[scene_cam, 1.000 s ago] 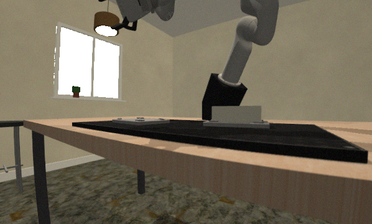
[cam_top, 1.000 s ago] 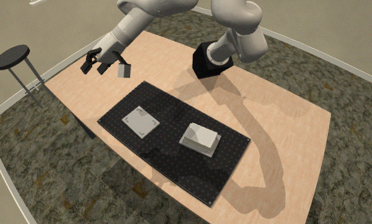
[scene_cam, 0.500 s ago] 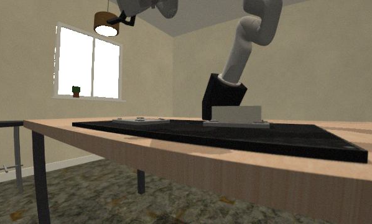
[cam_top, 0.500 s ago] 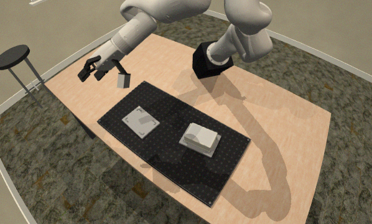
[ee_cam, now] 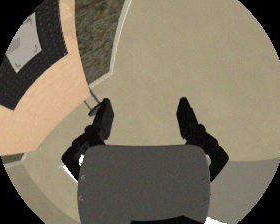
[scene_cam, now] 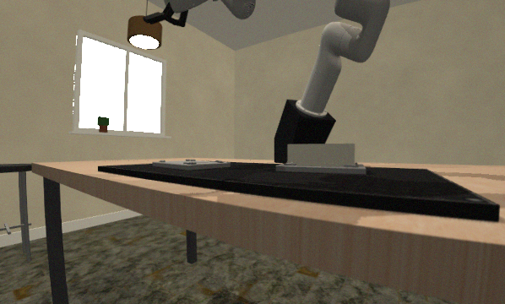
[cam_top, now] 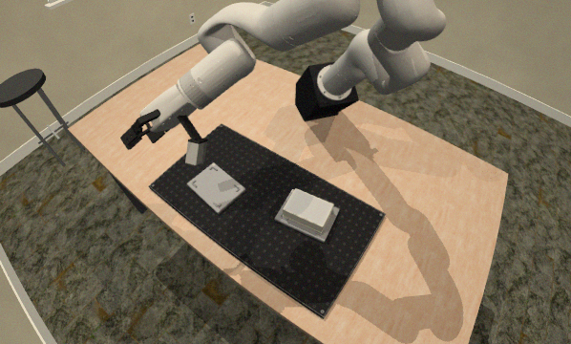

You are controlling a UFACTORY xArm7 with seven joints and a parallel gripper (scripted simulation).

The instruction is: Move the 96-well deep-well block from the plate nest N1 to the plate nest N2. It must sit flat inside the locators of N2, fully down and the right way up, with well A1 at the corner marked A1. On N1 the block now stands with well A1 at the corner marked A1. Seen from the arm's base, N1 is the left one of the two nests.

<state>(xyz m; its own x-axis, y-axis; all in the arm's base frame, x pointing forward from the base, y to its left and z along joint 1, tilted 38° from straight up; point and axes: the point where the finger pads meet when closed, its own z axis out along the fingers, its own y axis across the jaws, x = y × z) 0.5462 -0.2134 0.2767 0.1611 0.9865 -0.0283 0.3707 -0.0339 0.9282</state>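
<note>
My gripper is now 290 mm past the deep-well block, 240 mm to the right of it and 320 mm above it. Round my hand: nest N1: 290 mm behind, 240 mm to the left, 350 mm below; nest N2: 140 mm behind, 30 mm to the right, 350 mm below.
</note>
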